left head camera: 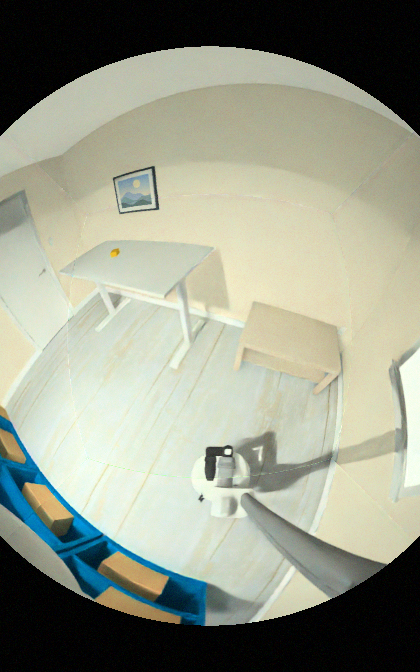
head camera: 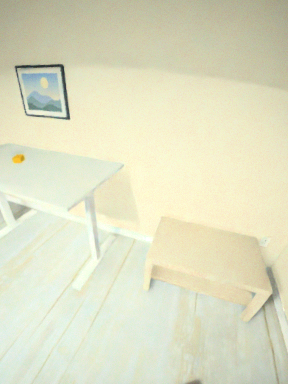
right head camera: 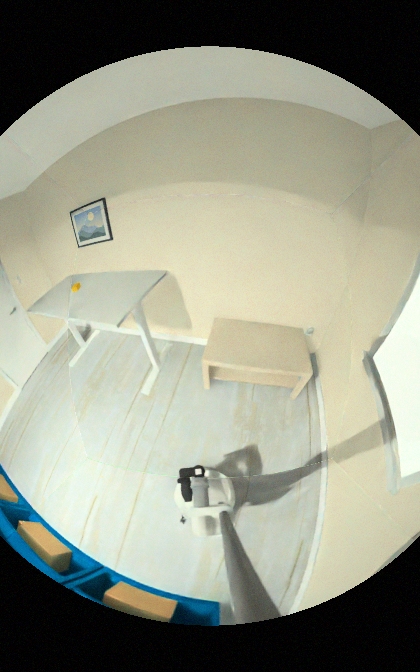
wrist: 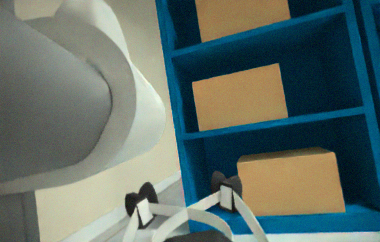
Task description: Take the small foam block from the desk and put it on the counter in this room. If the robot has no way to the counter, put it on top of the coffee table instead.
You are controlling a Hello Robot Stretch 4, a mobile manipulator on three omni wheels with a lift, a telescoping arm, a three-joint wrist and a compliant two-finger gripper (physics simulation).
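Frame: origin at the robot's base, x ahead, y left, z up, level; metres.
Where they show: gripper, fingertip midpoint: (wrist: 183, 189).
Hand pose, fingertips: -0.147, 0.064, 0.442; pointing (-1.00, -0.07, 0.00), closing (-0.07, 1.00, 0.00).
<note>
After its pixels a point has its place, as x, y, z.
The small foam block (head camera: 18, 158) @(1.492, 1.099, 0.964) (left head camera: 115, 253) (right head camera: 76, 287) is yellow-orange and lies on top of the pale desk (head camera: 75, 175) @(1.302, 0.523, 0.923) (left head camera: 160, 265) (right head camera: 110, 295), towards its far left part. The low beige coffee table (head camera: 207, 250) @(1.079, -0.558, 0.423) (left head camera: 292, 327) (right head camera: 257, 345) stands to the right of the desk, against the same wall. My gripper (wrist: 183, 189) @(-0.147, 0.064, 0.442) is open in the wrist view, its two dark fingertips apart with no object between them. It is away from the desk and the block, in front of a blue shelf unit. A counter does not show in these views.
The blue shelf unit (left head camera: 82, 542) (right head camera: 82, 571) (wrist: 275, 122) @(-0.961, 0.486, 0.494) holds cardboard boxes. A door (left head camera: 30, 280) is at the left. A bright window (left head camera: 412, 415) (right head camera: 400, 400) is at the right. A framed picture (head camera: 44, 92) @(1.881, 0.959, 1.474) (left head camera: 136, 191) (right head camera: 91, 223) hangs above the desk.
</note>
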